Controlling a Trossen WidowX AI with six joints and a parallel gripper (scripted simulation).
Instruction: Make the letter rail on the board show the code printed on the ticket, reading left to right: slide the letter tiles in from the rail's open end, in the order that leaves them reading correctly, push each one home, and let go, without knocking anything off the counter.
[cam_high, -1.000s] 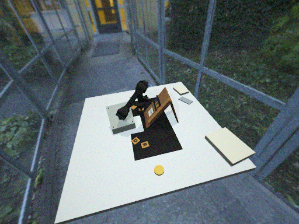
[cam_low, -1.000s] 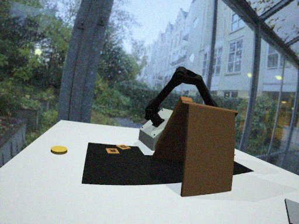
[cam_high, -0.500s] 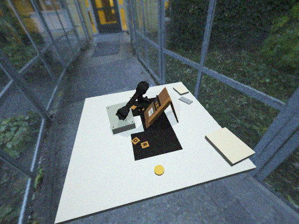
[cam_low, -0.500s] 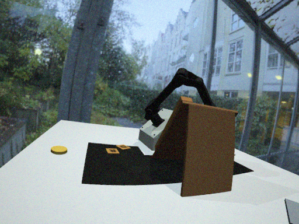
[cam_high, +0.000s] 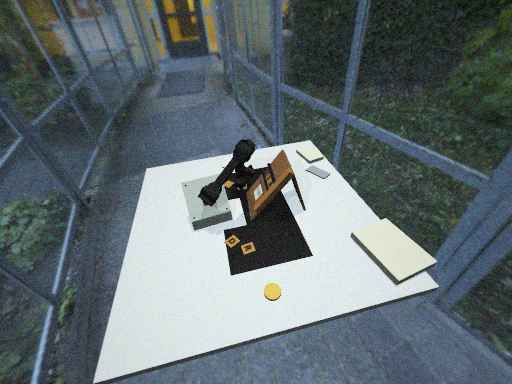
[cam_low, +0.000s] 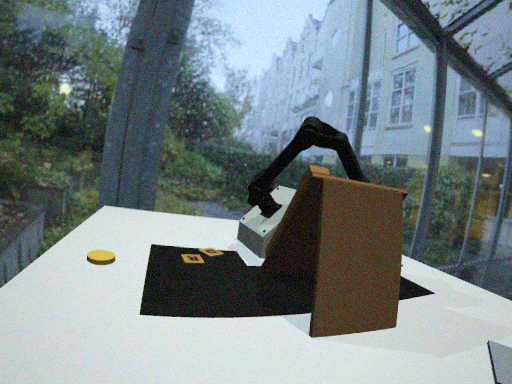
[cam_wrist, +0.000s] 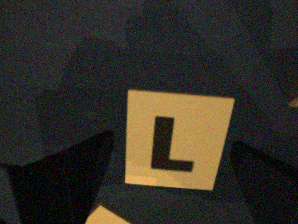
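The orange tile marked l lies right at my gripper tip. Round my gripper tip: black mat 2 cm behind, 21 cm to the right; then white ticket 5 cm ahead, 18 cm to the right, 8 cm above; then white chip 2 cm behind, 27 cm to the left.
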